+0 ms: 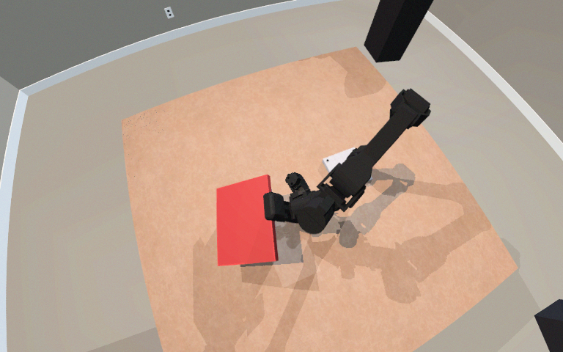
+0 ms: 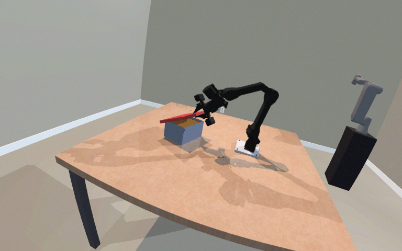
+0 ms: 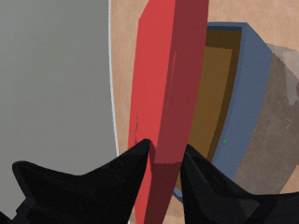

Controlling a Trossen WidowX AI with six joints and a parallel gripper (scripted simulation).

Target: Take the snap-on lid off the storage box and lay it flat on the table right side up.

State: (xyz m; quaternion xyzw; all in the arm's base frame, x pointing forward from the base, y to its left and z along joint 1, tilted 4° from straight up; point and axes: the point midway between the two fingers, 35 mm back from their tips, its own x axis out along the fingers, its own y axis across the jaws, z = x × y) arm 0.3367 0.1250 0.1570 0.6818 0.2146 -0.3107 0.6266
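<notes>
Now: the red lid 8 cm ahead of my gripper tip, 3 cm below it and 1 cm to the right of it. From my gripper tip the other things lie so: blue-grey storage box: 11 cm below, 6 cm ahead.
</notes>
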